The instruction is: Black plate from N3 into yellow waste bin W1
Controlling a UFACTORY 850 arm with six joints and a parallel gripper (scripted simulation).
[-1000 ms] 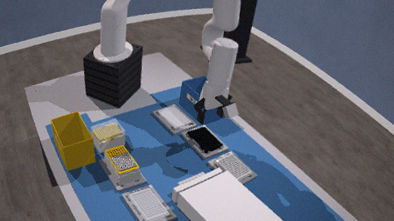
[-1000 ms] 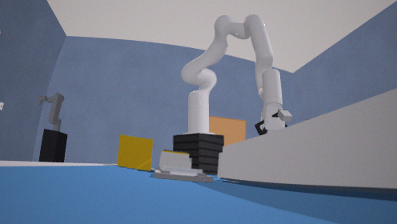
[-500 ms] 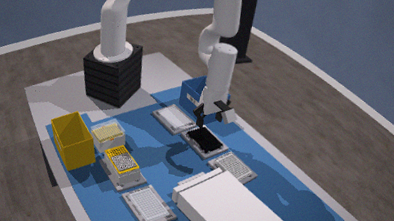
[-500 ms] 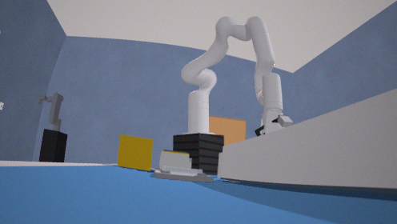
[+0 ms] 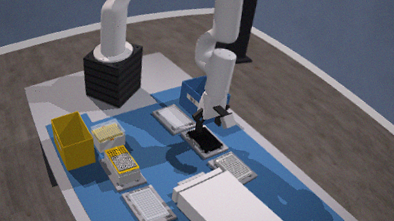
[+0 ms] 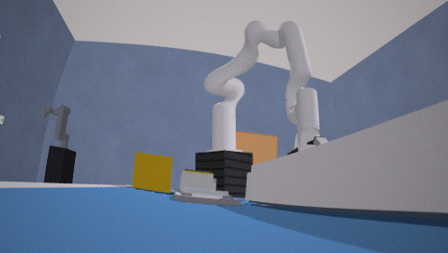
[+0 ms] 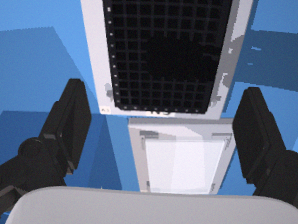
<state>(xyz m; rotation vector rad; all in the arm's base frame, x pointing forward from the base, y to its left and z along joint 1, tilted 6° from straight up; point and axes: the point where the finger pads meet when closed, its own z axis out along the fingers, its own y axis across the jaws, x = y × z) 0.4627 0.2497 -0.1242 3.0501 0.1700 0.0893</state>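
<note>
Now: hand 7 cm above the black plate. Round my hand: yellow-rimmed tip box 38 cm to the right, 5 cm ahead, 3 cm below; blue bin 20 cm behind, 10 cm to the left, 5 cm below; grey nest 8 cm below.
</note>
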